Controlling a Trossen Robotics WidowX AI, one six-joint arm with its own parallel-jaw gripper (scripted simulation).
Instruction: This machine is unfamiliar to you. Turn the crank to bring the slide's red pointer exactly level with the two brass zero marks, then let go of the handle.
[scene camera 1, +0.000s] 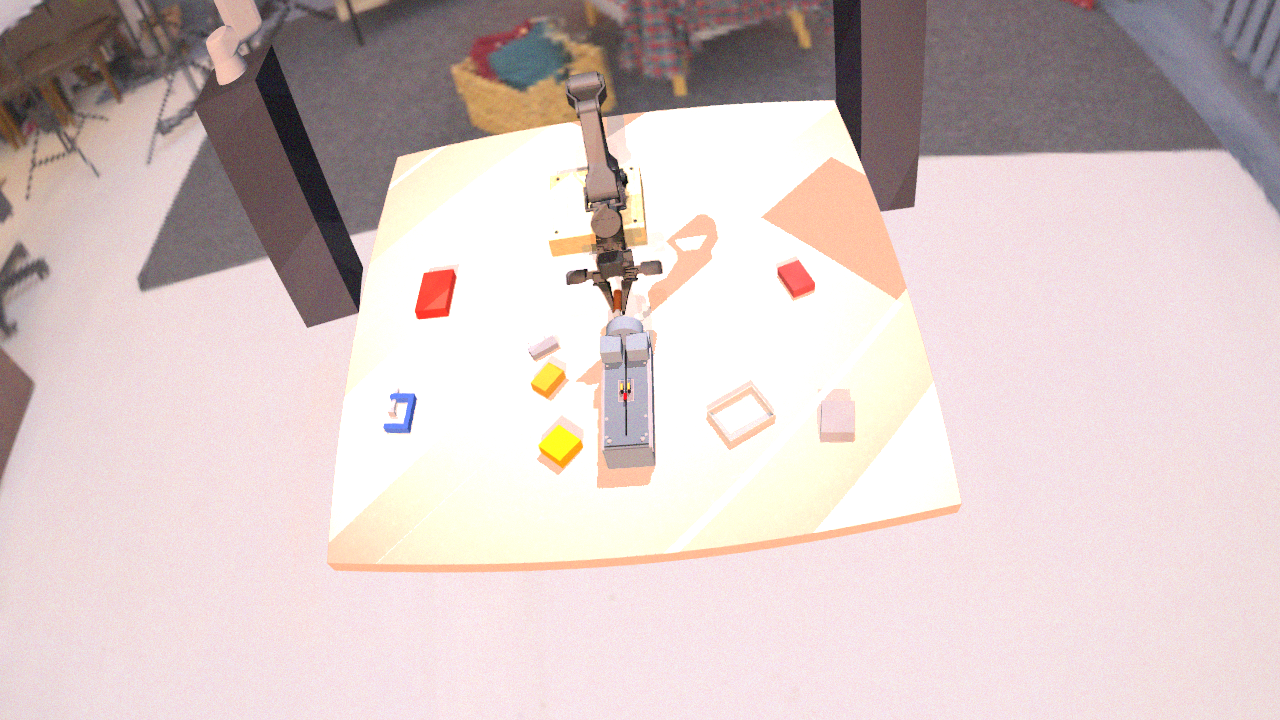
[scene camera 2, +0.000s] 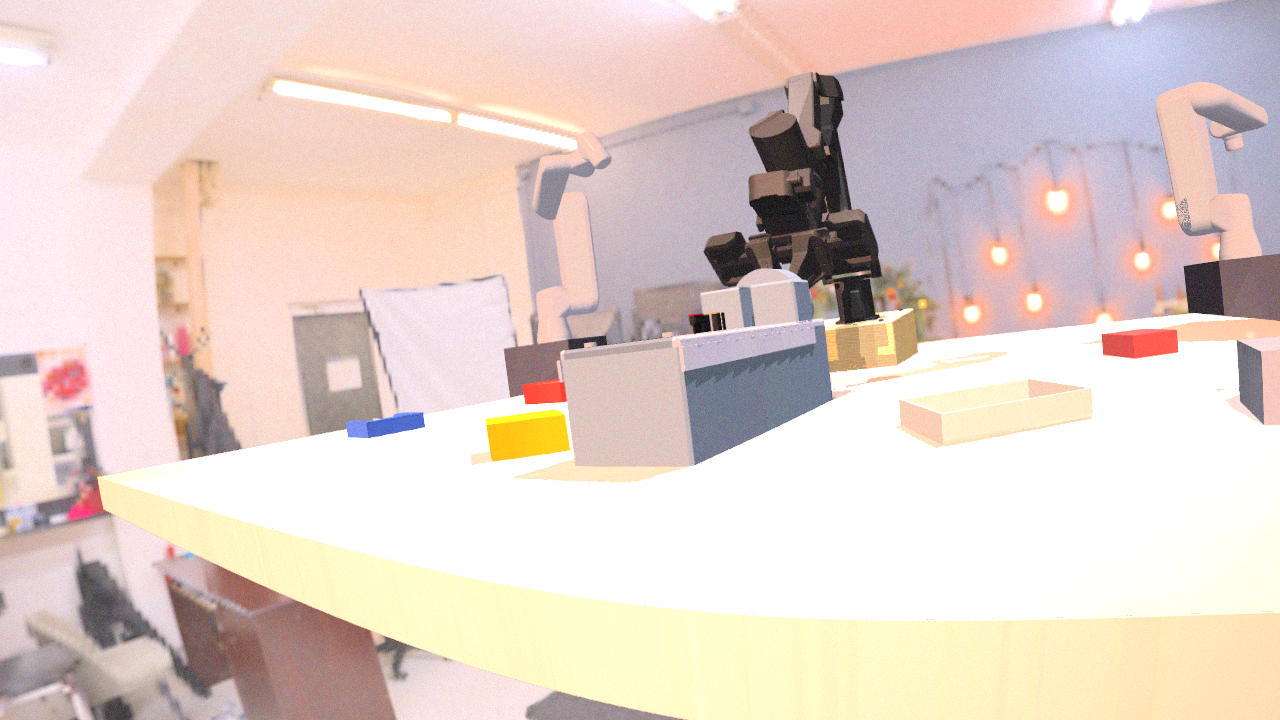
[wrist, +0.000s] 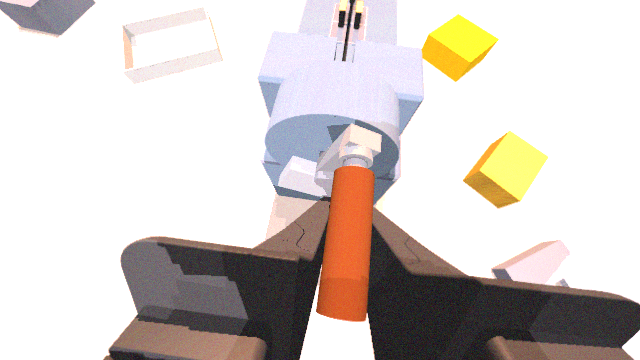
Path:
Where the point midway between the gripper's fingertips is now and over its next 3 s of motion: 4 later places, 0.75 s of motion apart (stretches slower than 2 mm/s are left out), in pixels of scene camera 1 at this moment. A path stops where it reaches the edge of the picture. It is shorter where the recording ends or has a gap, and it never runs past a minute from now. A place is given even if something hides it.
My gripper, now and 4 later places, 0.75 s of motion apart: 619, 315; 613, 319; 612, 327; 620, 333; 627, 334

